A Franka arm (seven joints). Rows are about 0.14 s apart.
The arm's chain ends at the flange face. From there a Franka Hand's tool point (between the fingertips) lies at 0.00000 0.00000 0.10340 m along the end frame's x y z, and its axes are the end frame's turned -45 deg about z.
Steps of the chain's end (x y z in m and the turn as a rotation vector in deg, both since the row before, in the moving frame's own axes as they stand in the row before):
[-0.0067 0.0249 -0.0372 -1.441 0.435 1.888]
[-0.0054 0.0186 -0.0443 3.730 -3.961 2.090]
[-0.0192 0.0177 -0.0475 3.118 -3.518 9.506]
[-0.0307 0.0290 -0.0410 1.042 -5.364 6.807]
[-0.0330 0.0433 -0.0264 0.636 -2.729 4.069]
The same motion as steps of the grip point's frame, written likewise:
[-0.0237 0.0152 -0.0372 -1.327 -0.711 1.888]
[-0.0171 -0.0005 -0.0448 5.438 -0.163 2.090]
[-0.0259 -0.0095 -0.0478 4.692 -0.283 9.506]
[-0.0472 -0.0097 -0.0415 4.530 -3.056 6.807]
[-0.0565 0.0029 -0.0265 2.379 -1.480 4.069]

